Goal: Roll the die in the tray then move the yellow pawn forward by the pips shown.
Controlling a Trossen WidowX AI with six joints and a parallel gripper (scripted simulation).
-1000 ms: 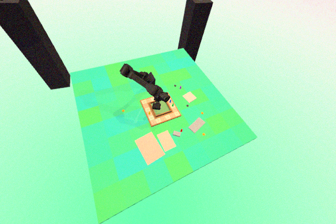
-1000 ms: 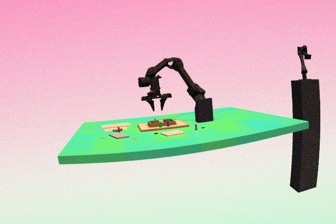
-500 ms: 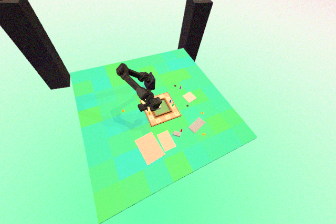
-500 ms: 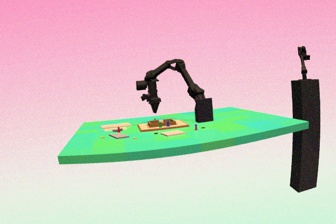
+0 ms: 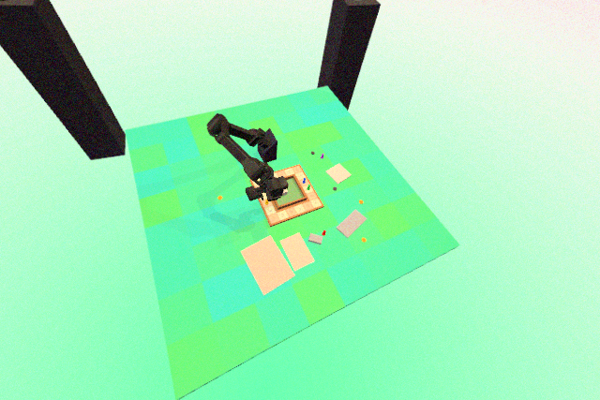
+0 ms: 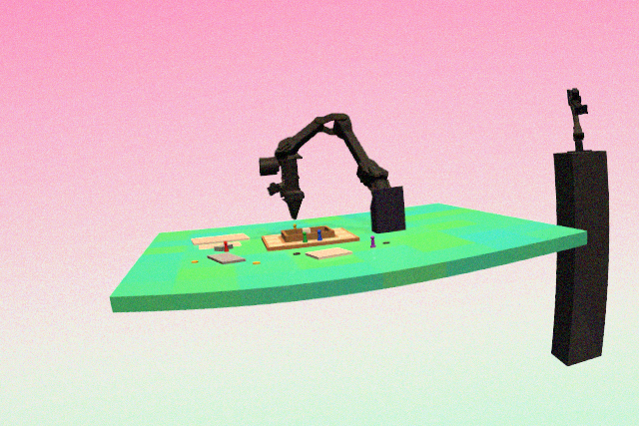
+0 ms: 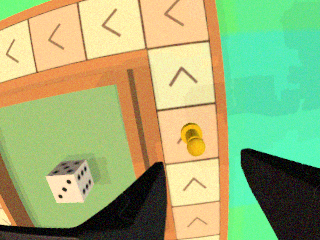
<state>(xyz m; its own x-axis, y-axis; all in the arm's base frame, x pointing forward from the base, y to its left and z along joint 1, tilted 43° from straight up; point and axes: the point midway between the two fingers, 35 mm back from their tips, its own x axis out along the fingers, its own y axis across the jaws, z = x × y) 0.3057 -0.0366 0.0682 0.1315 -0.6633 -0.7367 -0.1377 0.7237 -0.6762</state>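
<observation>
My gripper tip is now 4 cm above the yellow pawn. Also, from my gripper tip: green tray (11 cm to the left, 6 cm below, 4 cm behind); white die (10 cm to the left, 4 cm below, 4 cm behind); green pawn (23 cm to the left, 4 cm below, 3 cm behind).
</observation>
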